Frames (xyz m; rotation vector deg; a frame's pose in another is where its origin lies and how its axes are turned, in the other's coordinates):
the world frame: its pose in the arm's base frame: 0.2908 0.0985 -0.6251 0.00 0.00 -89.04
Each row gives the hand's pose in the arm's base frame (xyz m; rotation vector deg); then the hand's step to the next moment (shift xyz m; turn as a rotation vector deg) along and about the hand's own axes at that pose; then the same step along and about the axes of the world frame.
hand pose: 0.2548 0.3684 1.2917 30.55 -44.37 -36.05
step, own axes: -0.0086 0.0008 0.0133 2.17 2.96 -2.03
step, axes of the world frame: -0.0040 -0.0147 0.0045 -0.92 3.72 1.70
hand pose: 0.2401 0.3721 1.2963 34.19 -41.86 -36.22
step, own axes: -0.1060 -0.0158 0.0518 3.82 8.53 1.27
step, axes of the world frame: -0.0516 -0.1046 -0.0236 -2.56 3.95 8.18
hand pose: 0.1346 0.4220 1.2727 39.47 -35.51 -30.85
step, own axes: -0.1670 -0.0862 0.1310 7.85 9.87 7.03
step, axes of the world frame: 0.0006 -0.2258 -0.0384 1.49 3.11 14.02
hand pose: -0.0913 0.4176 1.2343 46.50 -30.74 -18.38
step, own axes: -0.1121 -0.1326 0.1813 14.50 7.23 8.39
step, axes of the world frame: 0.1390 -0.2062 -0.0343 7.21 7.53 14.98
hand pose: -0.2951 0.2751 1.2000 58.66 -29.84 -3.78
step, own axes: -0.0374 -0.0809 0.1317 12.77 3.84 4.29
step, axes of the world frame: 0.1356 -0.0784 -0.0273 5.24 8.49 9.83
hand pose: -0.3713 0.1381 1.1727 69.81 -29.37 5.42
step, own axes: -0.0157 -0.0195 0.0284 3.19 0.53 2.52
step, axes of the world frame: 0.0295 -0.0170 -0.0166 2.78 1.77 2.44
